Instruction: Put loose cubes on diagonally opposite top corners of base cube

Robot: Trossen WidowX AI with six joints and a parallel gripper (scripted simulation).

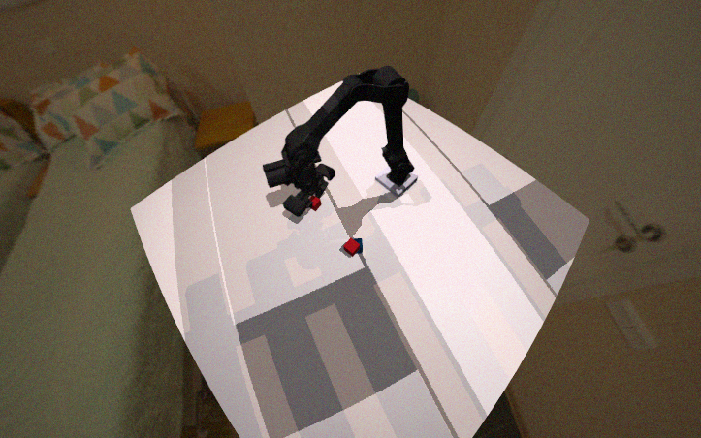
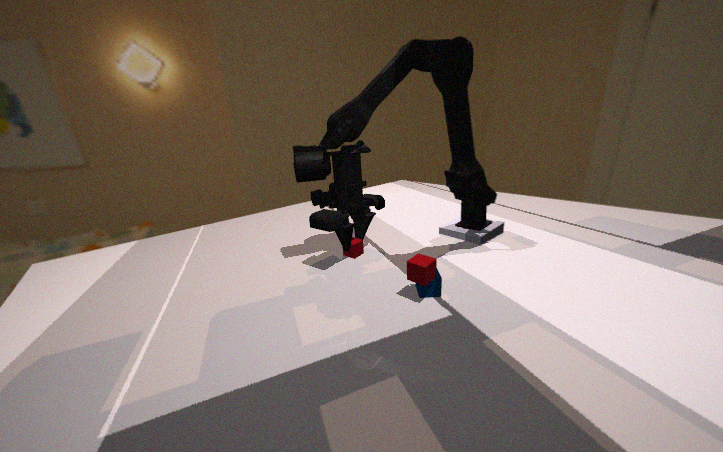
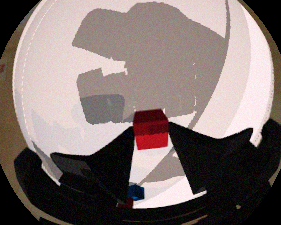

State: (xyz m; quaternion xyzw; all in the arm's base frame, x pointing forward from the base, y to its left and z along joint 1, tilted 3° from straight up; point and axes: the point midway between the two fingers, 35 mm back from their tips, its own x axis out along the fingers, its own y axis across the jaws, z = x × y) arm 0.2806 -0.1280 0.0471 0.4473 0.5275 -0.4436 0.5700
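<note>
Right now the blue base cube is 210 mm to the left of my gripper tip and 10 mm ahead of it.
</note>
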